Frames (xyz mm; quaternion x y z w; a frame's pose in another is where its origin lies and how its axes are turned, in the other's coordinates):
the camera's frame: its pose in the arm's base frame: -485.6 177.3 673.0 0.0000 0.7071 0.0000 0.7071
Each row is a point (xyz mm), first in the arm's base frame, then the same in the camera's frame.
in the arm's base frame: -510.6 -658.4 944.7
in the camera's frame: -271.7 -835.7 -25.0
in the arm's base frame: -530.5 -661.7 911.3
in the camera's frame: -238.3 -839.0 -44.9
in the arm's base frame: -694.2 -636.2 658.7
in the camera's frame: 14.3 -813.5 -208.6
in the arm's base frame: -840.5 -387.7 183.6
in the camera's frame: 489.4 -565.0 -354.9
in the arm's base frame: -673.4 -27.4 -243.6
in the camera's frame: 916.6 -204.7 -187.8
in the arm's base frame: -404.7 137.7 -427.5
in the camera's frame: 1100.5 -39.6 80.9
